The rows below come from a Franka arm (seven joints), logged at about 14 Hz.
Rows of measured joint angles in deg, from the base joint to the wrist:
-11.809, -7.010, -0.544, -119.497, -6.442, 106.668, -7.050
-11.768, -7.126, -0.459, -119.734, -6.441, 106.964, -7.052
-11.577, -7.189, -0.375, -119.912, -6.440, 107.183, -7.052
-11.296, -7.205, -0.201, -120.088, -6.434, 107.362, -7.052
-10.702, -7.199, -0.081, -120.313, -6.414, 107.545, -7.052
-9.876, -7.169, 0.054, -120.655, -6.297, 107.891, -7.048
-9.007, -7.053, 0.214, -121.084, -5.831, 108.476, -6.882
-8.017, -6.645, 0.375, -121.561, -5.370, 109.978, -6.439
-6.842, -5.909, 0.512, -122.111, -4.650, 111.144, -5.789
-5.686, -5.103, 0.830, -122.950, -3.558, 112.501, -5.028
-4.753, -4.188, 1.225, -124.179, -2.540, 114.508, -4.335
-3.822, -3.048, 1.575, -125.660, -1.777, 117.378, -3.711
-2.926, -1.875, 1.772, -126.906, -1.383, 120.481, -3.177
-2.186, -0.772, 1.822, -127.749, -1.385, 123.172, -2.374
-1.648, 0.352, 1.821, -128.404, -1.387, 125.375, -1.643
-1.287, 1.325, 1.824, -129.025, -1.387, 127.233, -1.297
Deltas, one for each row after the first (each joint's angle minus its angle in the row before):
0.041, -0.116, 0.085, -0.237, 0.001, 0.296, -0.002
0.191, -0.063, 0.084, -0.178, 0.001, 0.219, 0.000
0.281, -0.016, 0.174, -0.176, 0.006, 0.179, 0.000
0.594, 0.006, 0.120, -0.225, 0.020, 0.183, 0.000
0.826, 0.030, 0.135, -0.342, 0.117, 0.346, 0.004
0.869, 0.116, 0.160, -0.429, 0.466, 0.585, 0.166
0.990, 0.408, 0.161, -0.477, 0.461, 1.502, 0.443
1.175, 0.736, 0.137, -0.550, 0.720, 1.166, 0.650
1.156, 0.806, 0.318, -0.839, 1.092, 1.357, 0.761
0.933, 0.915, 0.395, -1.229, 1.018, 2.007, 0.693
0.931, 1.140, 0.350, -1.481, 0.763, 2.870, 0.624
0.896, 1.173, 0.197, -1.246, 0.394, 3.103, 0.534
0.740, 1.103, 0.050, -0.843, -0.002, 2.691, 0.803
0.538, 1.124, -0.001, -0.655, -0.002, 2.203, 0.731
0.361, 0.973, 0.003, -0.621, 0.000, 1.858, 0.346

